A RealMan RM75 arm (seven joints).
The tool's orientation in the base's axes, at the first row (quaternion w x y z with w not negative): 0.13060 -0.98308 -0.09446 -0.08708
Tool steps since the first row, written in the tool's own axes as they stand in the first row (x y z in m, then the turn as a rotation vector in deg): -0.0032 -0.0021 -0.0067 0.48 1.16 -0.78; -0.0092 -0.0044 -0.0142 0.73 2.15 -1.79; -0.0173 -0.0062 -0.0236 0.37 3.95 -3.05; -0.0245 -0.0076 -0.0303 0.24 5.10 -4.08; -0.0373 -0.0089 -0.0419 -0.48 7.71 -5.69
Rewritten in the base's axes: -0.0045 -0.0004 0.0062 0.59 -1.23 0.56; -0.0119 -0.0012 0.0128 0.89 -2.41 1.33; -0.0215 -0.0034 0.0205 0.73 -4.52 2.02; -0.0297 -0.0051 0.0258 0.70 -5.91 2.70; -0.0441 -0.0091 0.0347 0.31 -8.94 3.46
